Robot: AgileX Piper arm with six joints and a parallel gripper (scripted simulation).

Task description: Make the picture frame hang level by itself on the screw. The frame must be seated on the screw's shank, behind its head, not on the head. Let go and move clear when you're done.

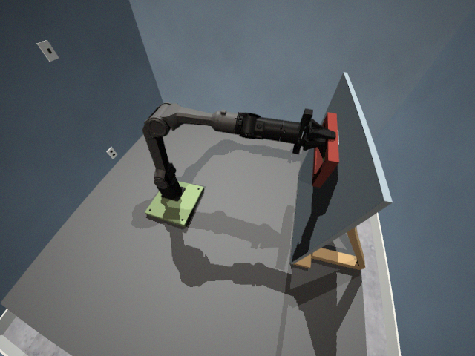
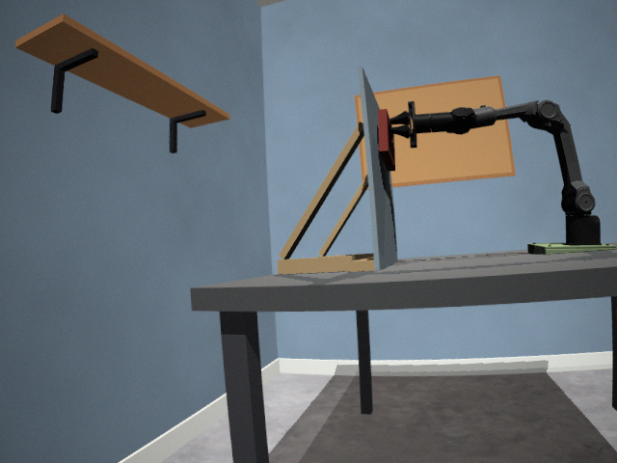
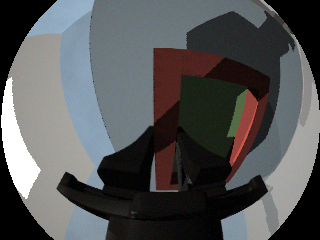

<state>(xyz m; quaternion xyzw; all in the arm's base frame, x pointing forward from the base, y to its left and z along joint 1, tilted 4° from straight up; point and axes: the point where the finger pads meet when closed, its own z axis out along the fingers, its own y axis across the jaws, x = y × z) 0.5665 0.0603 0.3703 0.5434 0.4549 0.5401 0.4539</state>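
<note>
Now: hand 50 mm above the red picture frame, 10 mm to the right of it and 10 mm short of it. Round my hand: grey upright panel: 170 mm below, 30 mm ahead, 10 mm to the left.
</note>
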